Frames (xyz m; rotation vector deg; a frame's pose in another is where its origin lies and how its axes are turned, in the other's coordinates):
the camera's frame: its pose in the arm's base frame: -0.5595 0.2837 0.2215 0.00 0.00 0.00
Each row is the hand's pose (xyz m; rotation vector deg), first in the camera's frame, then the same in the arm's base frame.
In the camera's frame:
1: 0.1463 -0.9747 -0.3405 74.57 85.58 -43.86
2: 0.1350 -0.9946 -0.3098 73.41 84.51 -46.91
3: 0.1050 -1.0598 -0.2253 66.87 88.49 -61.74
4: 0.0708 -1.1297 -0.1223 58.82 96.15 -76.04
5: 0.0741 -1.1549 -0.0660 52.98 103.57 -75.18
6: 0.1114 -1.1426 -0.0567 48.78 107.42 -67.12
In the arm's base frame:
1: -0.4132 -0.6910 -0.1190 74.57 85.58 -43.86
2: -0.4245 -0.7109 -0.0883 73.41 84.51 -46.91
3: -0.4545 -0.7761 -0.0038 66.87 88.49 -61.74
4: -0.4887 -0.8460 0.0992 58.82 96.15 -76.04
5: -0.4854 -0.8712 0.1555 52.98 103.57 -75.18
6: -0.4481 -0.8589 0.1648 48.78 107.42 -67.12

